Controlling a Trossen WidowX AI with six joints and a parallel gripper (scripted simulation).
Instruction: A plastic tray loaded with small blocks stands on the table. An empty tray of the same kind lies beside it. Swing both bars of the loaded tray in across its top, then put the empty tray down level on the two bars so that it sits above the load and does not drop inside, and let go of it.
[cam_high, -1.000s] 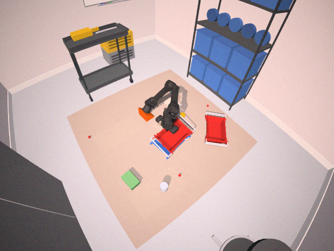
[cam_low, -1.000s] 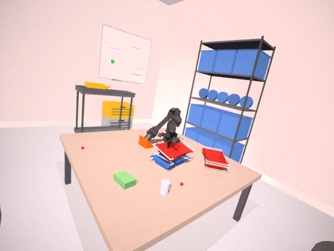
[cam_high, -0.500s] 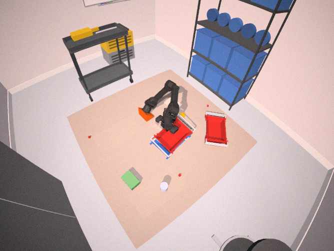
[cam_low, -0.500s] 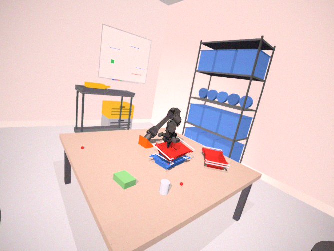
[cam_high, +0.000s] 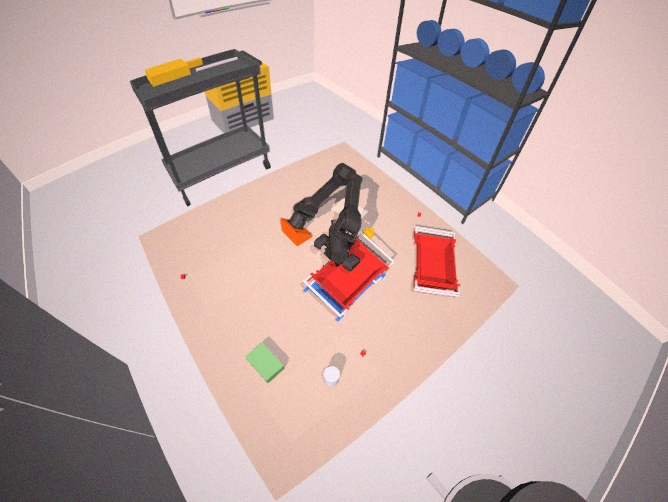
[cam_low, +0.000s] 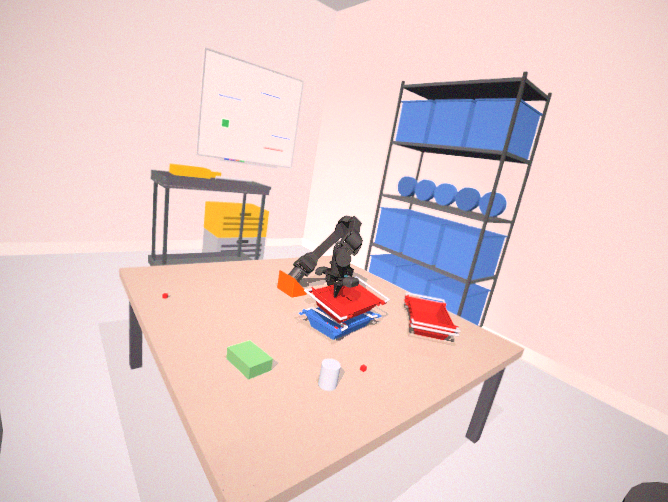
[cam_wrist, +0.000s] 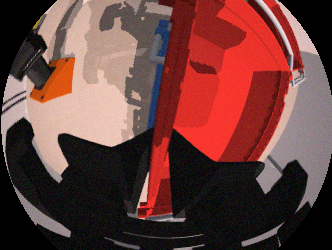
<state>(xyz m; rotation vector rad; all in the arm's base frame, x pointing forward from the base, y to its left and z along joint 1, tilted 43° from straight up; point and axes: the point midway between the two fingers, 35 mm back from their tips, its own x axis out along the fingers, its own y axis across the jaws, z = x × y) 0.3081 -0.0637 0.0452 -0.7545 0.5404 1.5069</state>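
Now: gripper tip 70 mm short of the red tray, 10 mm to the right of it and 20 mm below it. Round my gripper tip: cream pad 260 mm behind, 310 mm to the left, 100 mm below; yellow puck 90 mm behind, 280 mm to the left, 90 mm below; green block 120 mm ahead, 430 mm to the right, 80 mm below.
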